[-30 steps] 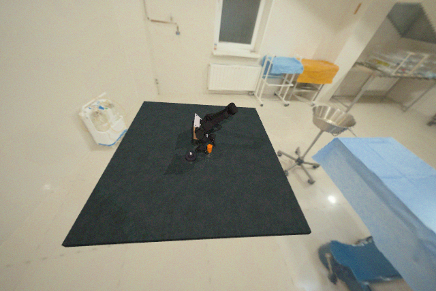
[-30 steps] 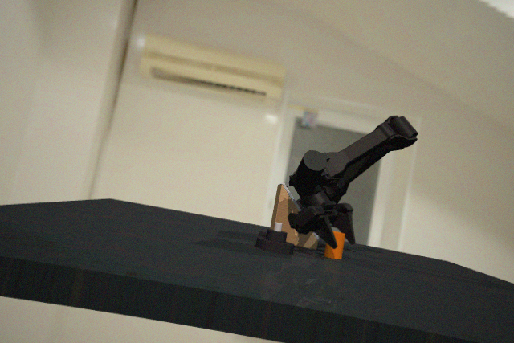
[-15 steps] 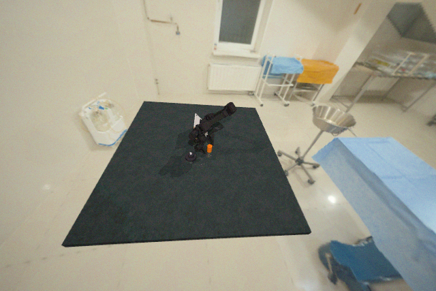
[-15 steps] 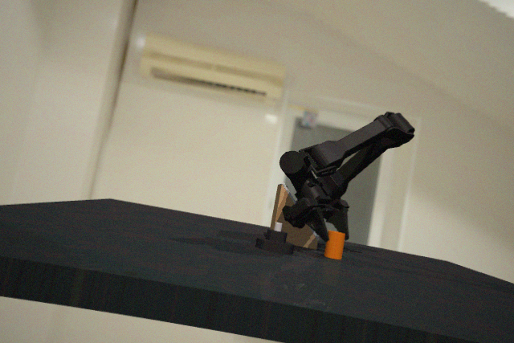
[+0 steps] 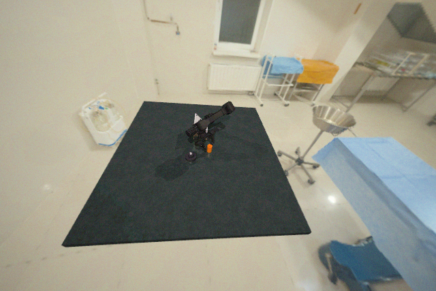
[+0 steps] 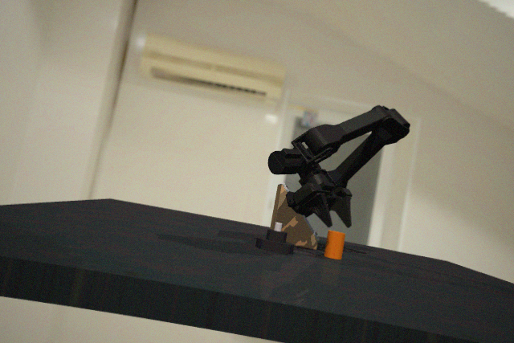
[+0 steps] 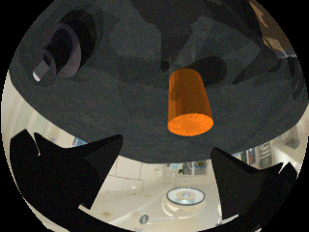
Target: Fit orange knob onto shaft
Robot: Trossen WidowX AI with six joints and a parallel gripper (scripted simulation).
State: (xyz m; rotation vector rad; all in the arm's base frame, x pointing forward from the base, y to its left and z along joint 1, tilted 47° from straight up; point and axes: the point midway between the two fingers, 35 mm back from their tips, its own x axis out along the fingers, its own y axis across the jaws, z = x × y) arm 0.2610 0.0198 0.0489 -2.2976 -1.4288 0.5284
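My gripper tip is 20 mm past the orange knob and 30 mm above it. Also, from my gripper tip: round black pedestal (50 mm ahead, 150 mm to the right, 40 mm below).
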